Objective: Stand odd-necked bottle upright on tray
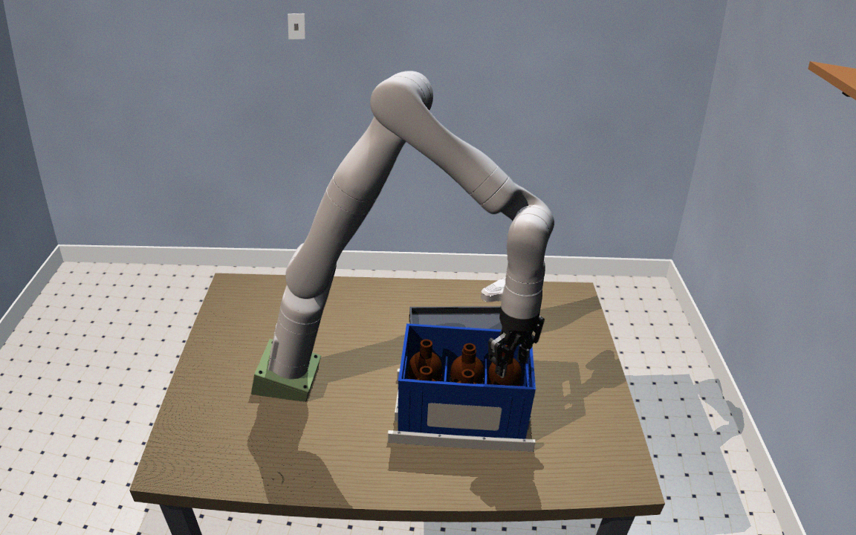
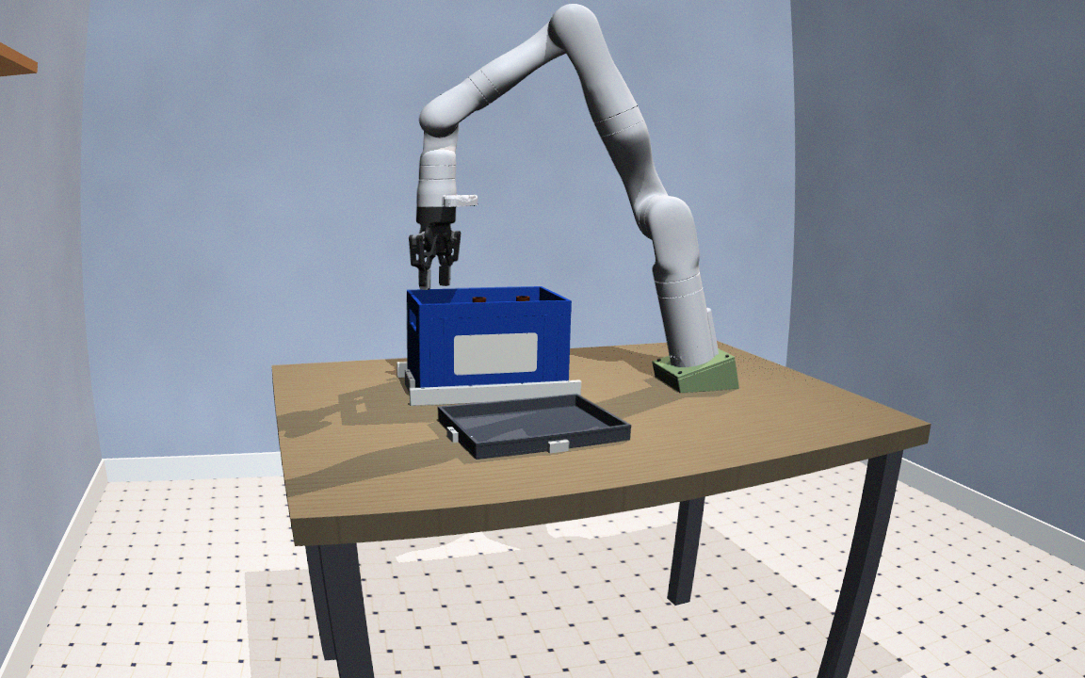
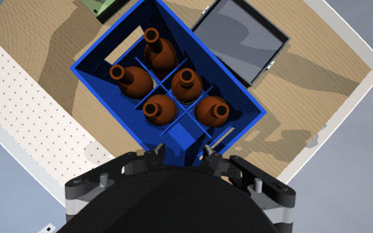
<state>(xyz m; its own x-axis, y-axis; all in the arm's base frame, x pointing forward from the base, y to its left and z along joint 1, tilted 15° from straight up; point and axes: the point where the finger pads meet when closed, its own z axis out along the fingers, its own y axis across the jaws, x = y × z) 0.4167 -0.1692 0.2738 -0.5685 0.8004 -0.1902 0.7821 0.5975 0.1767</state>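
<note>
The blue crate lies 8 cm behind my hand, 6 cm to the left of it and 12 cm below it. From my hand the other things lie so: dark grey tray: 5 cm behind, 33 cm to the left, 19 cm below.
</note>
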